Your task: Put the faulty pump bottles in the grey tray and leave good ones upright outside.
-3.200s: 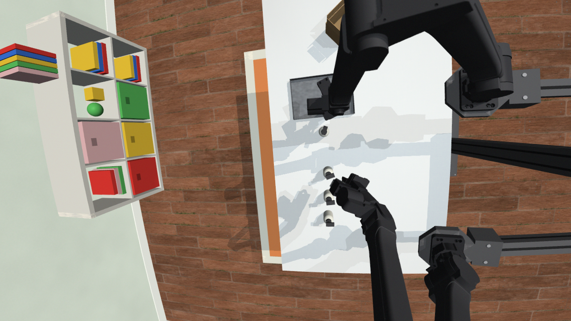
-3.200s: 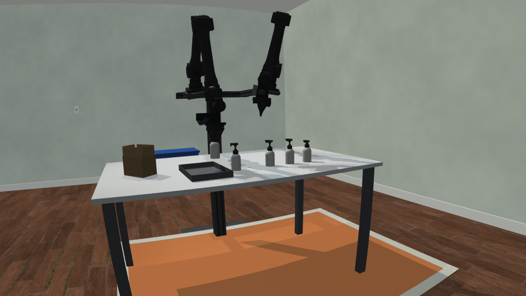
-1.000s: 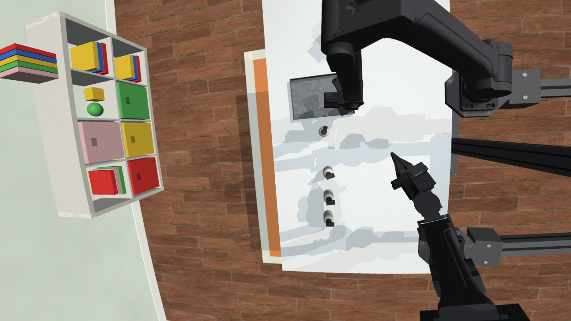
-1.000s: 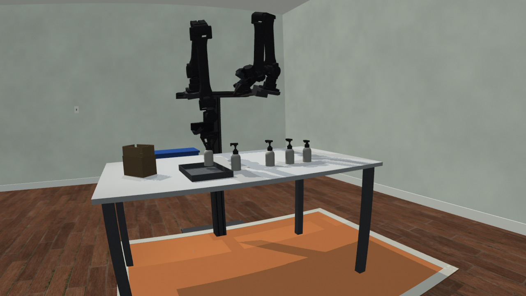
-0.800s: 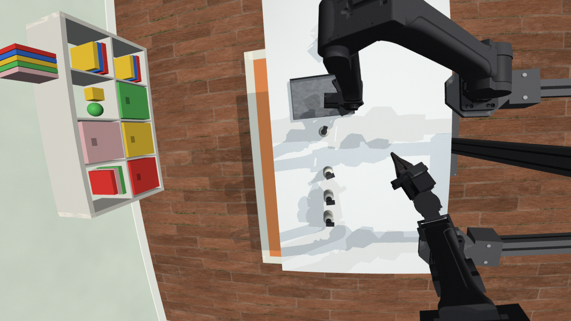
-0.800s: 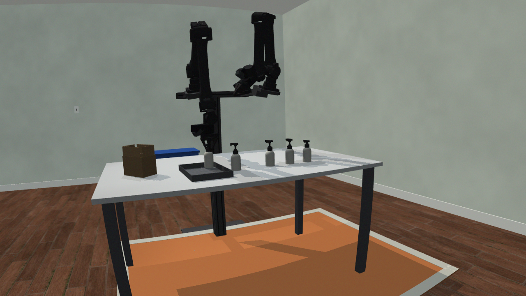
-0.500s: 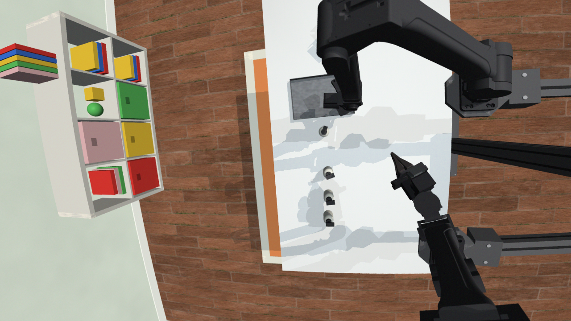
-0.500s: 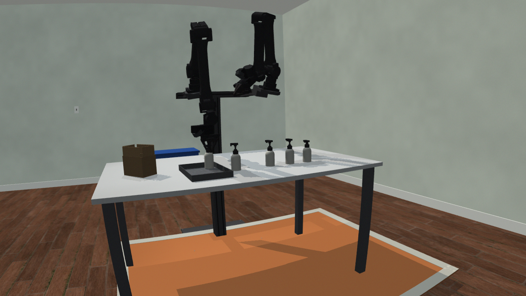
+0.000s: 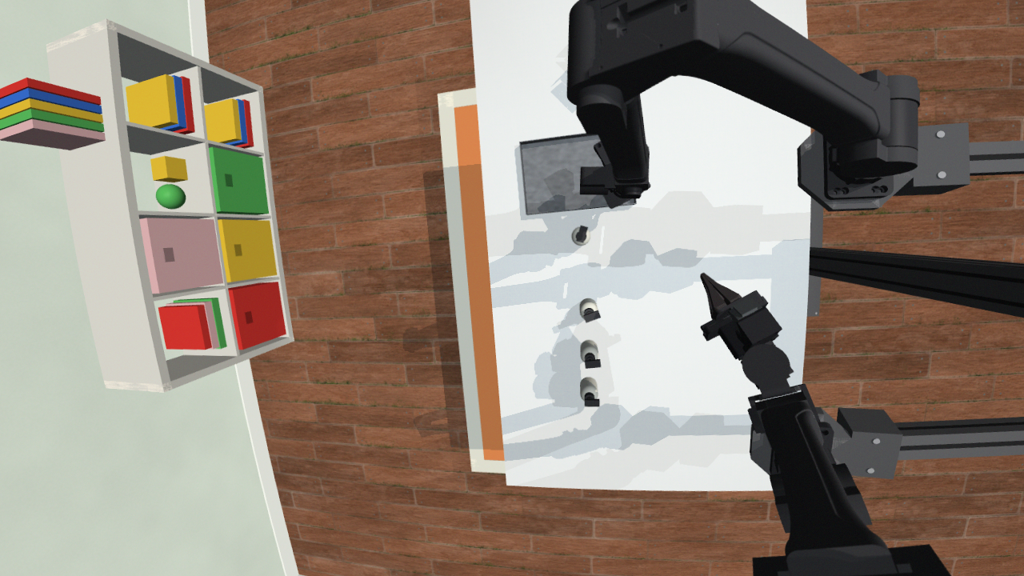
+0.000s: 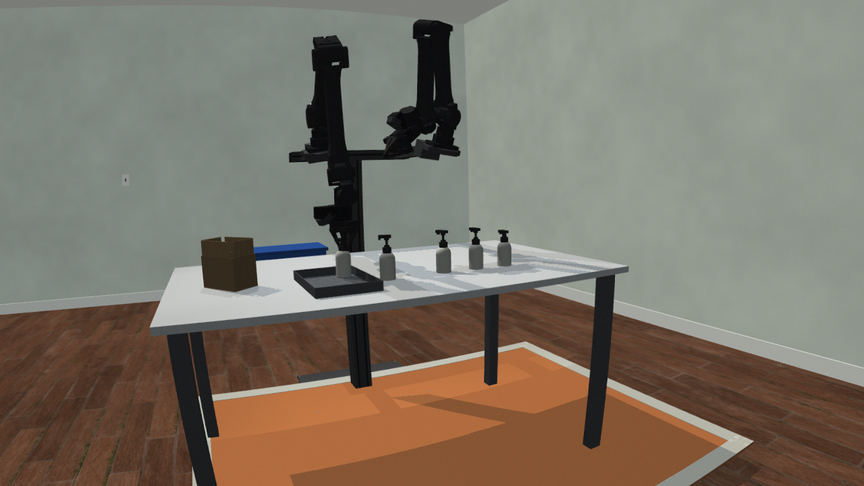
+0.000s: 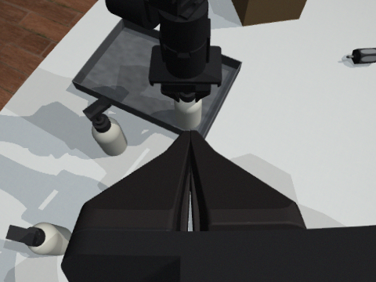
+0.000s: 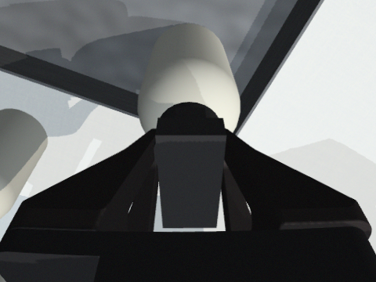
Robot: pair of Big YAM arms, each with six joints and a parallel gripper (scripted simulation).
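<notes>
Right now the grey tray is 110 mm ahead of my right hand, 50 mm to the right of it and 90 mm below it.
</notes>
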